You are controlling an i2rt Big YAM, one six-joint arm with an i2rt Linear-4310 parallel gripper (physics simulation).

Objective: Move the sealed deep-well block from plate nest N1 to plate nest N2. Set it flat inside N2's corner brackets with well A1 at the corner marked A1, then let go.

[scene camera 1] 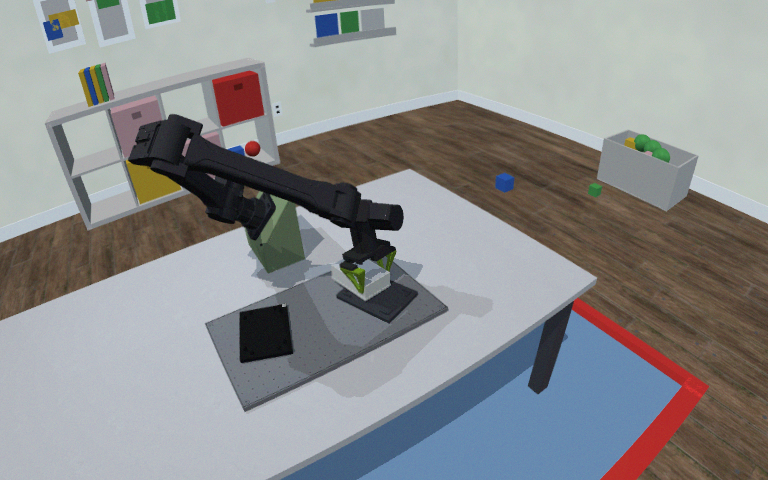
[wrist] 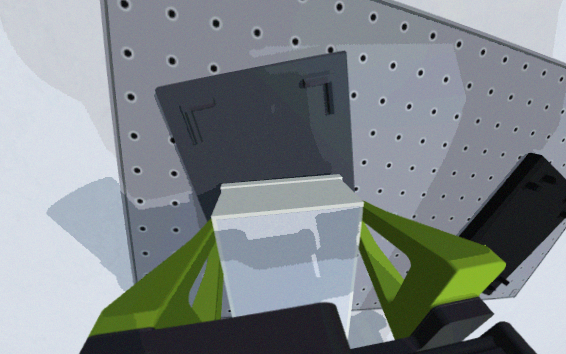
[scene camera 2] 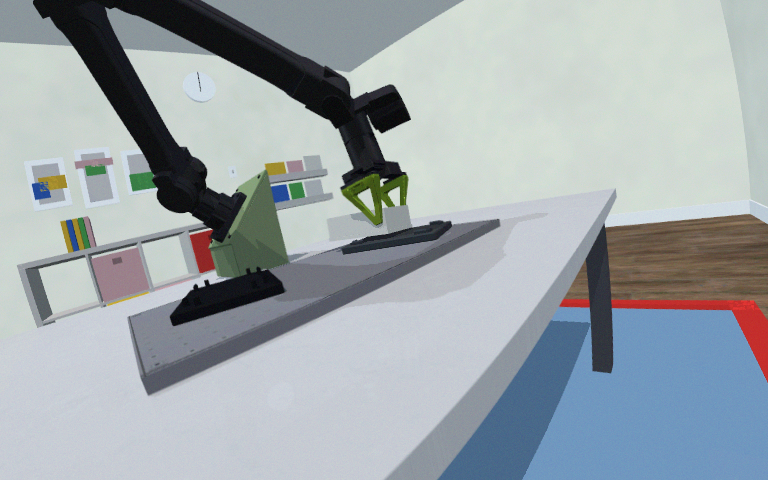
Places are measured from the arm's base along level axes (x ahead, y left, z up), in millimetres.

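Where they show: gripper, fingertip midpoint: (scene camera 1: 373, 284) (wrist: 285, 210) (scene camera 2: 391, 221); arm's base, origin of the base link: (scene camera 1: 262, 216) (scene camera 2: 230, 218).
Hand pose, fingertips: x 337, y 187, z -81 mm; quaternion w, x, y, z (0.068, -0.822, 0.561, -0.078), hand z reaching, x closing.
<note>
Each offset is from my fingertips to the top centre of the thing. Level surfaces: height alone.
The gripper (scene camera 1: 374, 278) (scene camera 2: 387, 213) (wrist: 287, 212) has green fingers and is shut on the sealed deep-well block, one finger on each side. The pale block @(45 mm back, 15 mm right, 29 mm up) (scene camera 1: 376, 288) (scene camera 2: 341, 228) (wrist: 290, 198) has a clear, shiny top. It is held a little above one dark plate nest @(8 mm ahead, 2 mm left, 17 mm down) (scene camera 1: 390, 312) (scene camera 2: 421, 234) (wrist: 260, 135), over its rear part and off-centre. In the wrist view, two of this nest's corner brackets show; its rear part is hidden by the block. The other nest @(0 mm ahead, 287 mm right, 13 mm down) (scene camera 1: 266, 333) (scene camera 2: 226, 295) (wrist: 520, 205) is black and bears no block. I cannot read N1, N2 or A1 markings, nor tell where well A1 is.
Both nests lie on a grey perforated board @(11 mm ahead, 145 mm right, 34 mm down) (scene camera 1: 322, 342) (scene camera 2: 317, 285) (wrist: 405, 120) on the white table @(48 mm down) (scene camera 1: 113, 367) (scene camera 2: 294, 390). The arm's green base mount (scene camera 1: 286, 237) (scene camera 2: 257, 237) stands behind the board. The table's right corner lies beyond the nest under the block.
</note>
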